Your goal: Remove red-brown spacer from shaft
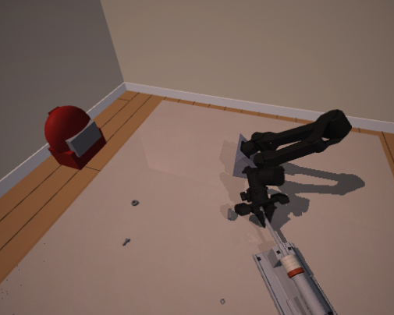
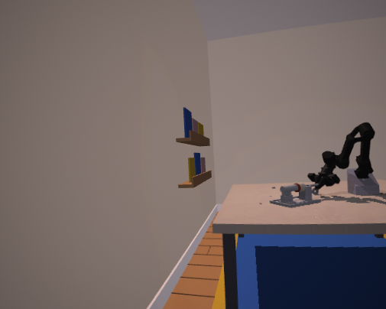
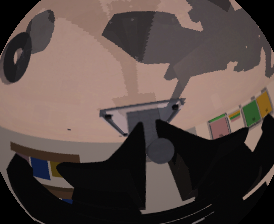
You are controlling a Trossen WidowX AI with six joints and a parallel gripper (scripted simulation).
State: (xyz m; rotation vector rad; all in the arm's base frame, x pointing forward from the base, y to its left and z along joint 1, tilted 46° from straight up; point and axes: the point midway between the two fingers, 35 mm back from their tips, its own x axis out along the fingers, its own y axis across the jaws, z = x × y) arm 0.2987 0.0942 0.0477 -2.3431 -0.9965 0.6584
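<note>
Right now my gripper tip is 6 cm short of the thin grey shaft, 4 cm to the right of it and 3 cm below it. Round my gripper tip: grey cylinder (13 cm to the right, 4 cm behind, 3 cm below); red-brown spacer (14 cm ahead, 8 cm to the left, 2 cm above); cream spacer (11 cm ahead, 7 cm to the left, 2 cm above).
</note>
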